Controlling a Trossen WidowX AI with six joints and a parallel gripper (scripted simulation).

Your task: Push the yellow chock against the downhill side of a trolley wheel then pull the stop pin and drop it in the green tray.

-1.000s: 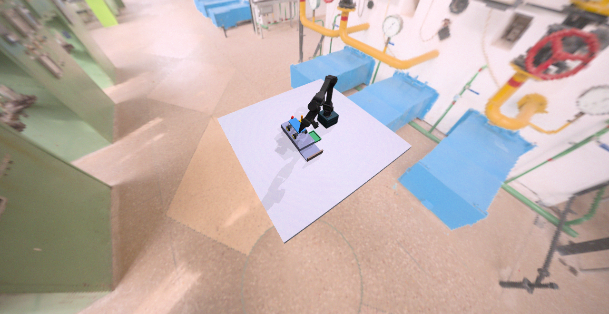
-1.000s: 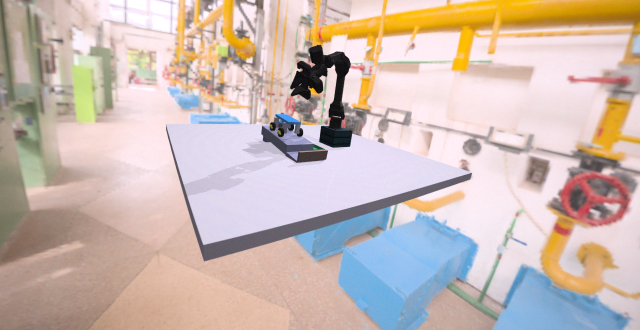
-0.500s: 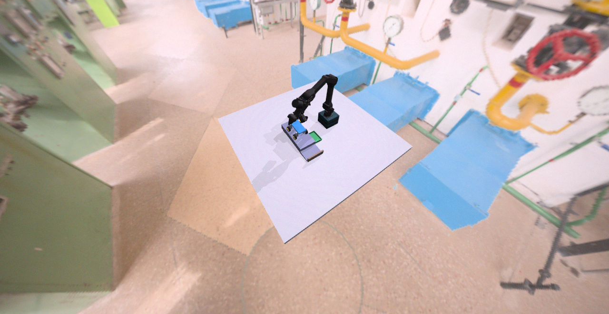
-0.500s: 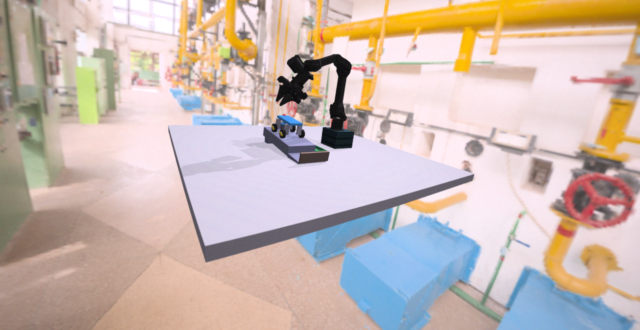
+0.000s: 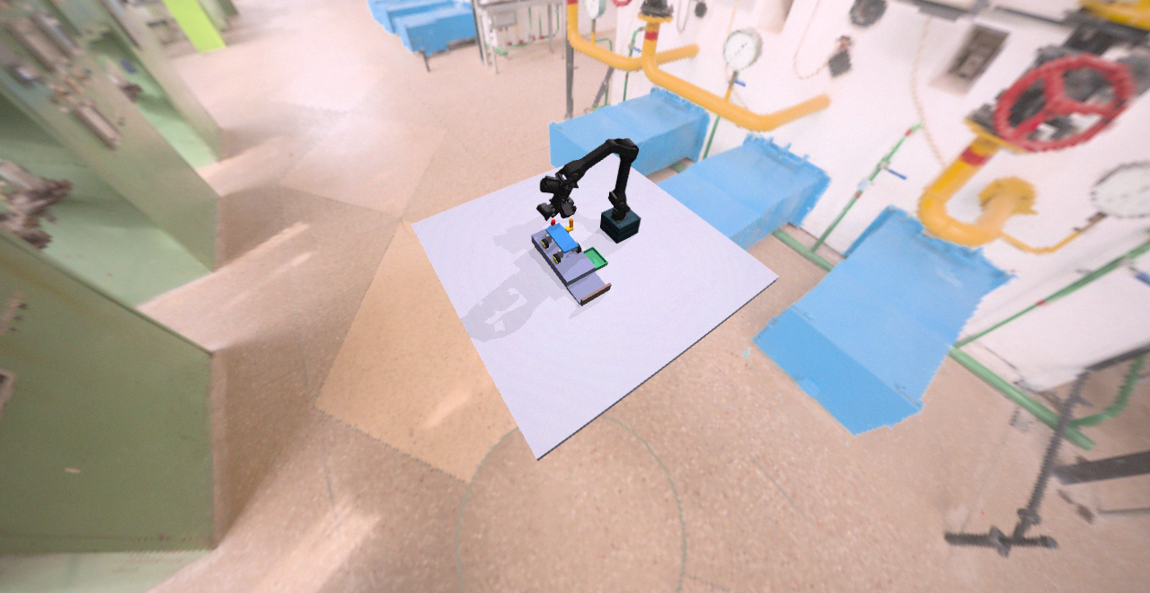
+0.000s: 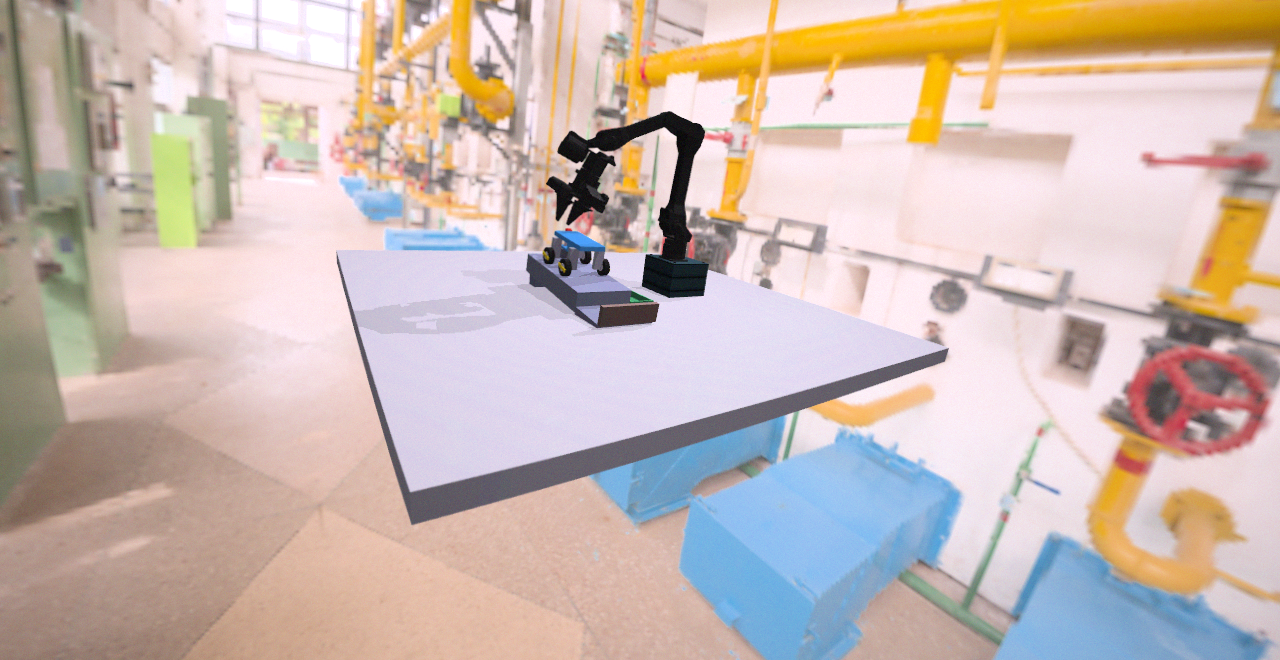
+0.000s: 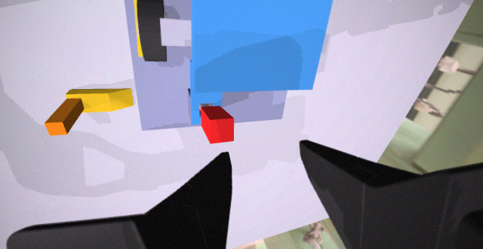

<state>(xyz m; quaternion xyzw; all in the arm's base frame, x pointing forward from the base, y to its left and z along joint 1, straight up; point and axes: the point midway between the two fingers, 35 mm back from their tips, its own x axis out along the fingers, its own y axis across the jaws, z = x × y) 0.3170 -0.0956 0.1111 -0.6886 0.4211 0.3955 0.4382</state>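
Now: the red-headed stop pin 50 mm below my gripper tip, 20 mm behind it and 10 mm to the right of it. The rest, counted from my gripper tip: grey ramp 140 mm below, 100 mm to the left; blue-decked trolley 100 mm to the left, 70 mm below; yellow chock 160 mm below, 130 mm behind, 50 mm to the right.
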